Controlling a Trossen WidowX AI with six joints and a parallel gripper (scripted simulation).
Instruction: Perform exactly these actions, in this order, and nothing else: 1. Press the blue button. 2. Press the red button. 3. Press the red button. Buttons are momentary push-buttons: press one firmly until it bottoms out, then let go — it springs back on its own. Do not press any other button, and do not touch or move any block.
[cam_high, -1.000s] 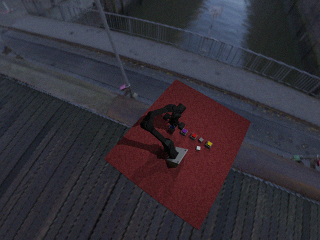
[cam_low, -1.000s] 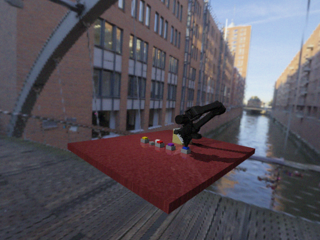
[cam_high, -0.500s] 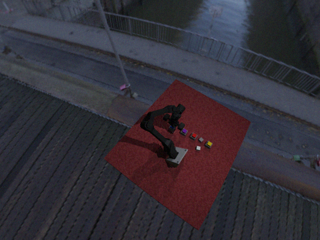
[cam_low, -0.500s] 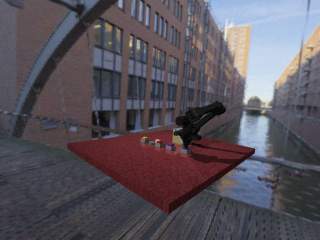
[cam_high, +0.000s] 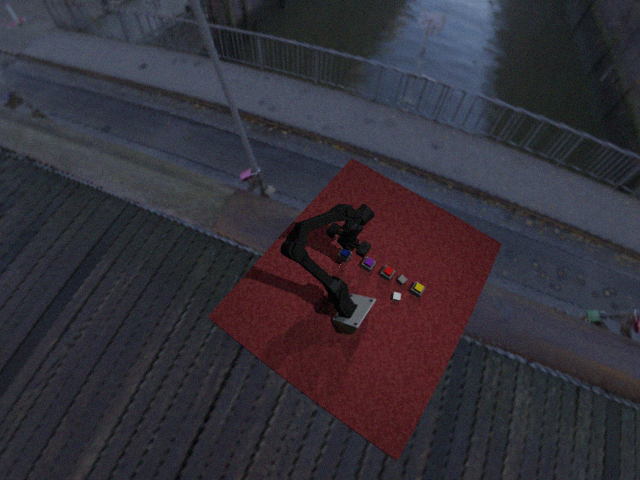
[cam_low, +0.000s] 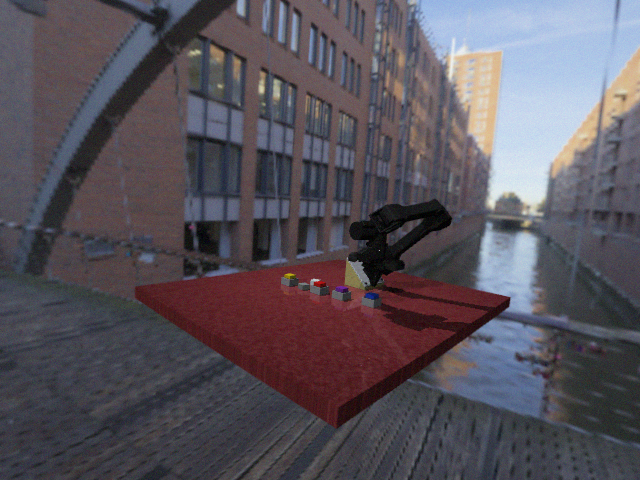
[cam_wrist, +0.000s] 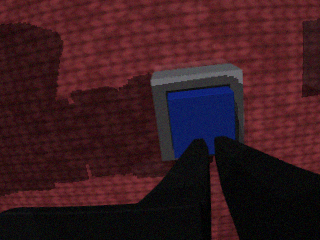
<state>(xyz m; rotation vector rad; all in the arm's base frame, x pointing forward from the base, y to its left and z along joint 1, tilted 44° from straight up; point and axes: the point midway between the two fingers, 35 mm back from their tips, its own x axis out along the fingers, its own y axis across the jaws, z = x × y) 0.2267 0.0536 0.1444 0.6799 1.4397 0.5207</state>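
The blue button lies 3 cm below my gripper tip. From my gripper tip the other things lie so: small grey block: 3 cm ahead, 27 cm to the right, 5 cm below; purple button: 1 cm ahead, 11 cm to the right, 3 cm below; red button: 2 cm ahead, 20 cm to the right, 3 cm below.
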